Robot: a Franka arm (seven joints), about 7 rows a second.
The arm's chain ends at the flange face. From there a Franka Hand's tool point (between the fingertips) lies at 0.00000 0.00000 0.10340 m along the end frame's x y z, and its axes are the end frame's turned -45 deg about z.
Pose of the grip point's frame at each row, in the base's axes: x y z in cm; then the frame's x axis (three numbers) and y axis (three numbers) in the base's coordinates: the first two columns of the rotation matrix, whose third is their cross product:
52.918 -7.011 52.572 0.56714 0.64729 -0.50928 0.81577 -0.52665 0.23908
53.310 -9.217 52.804 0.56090 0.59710 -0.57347 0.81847 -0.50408 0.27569
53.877 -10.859 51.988 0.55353 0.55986 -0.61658 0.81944 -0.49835 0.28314
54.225 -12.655 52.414 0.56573 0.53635 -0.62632 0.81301 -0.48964 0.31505
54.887 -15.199 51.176 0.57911 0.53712 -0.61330 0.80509 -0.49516 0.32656
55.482 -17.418 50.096 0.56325 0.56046 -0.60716 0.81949 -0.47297 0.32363
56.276 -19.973 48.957 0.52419 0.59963 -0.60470 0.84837 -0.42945 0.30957
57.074 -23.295 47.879 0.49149 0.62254 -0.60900 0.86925 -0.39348 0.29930
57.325 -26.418 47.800 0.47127 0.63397 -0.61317 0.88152 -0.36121 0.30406
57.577 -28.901 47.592 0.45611 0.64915 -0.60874 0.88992 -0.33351 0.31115
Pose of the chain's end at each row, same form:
54.091 -1.313 61.120 0.97787 0.08531 -0.19106 0.17581 -0.83010 0.52917
54.597 -2.765 60.781 0.97536 0.06578 -0.21056 0.18213 -0.77865 0.60045
55.415 -4.014 59.584 0.97084 0.04349 -0.23578 0.18803 -0.74827 0.63620
55.649 -5.547 59.787 0.97492 0.03303 -0.22010 0.17485 -0.72548 0.66565
56.213 -8.138 58.612 0.97878 0.02967 -0.20276 0.15979 -0.72993 0.66458
56.576 -10.388 57.600 0.97774 0.06186 -0.20049 0.18119 -0.73075 0.65817
57.042 -12.991 56.545 0.97055 0.12034 -0.20869 0.22923 -0.72767 0.64649
57.625 -16.300 55.474 0.96219 0.16197 -0.21899 0.26712 -0.71843 0.64227
57.622 -19.347 55.339 0.95657 0.19287 -0.21857 0.29009 -0.70370 0.64858
57.588 -21.832 55.138 0.95179 0.22319 -0.21043 0.30675 -0.69485 0.65046

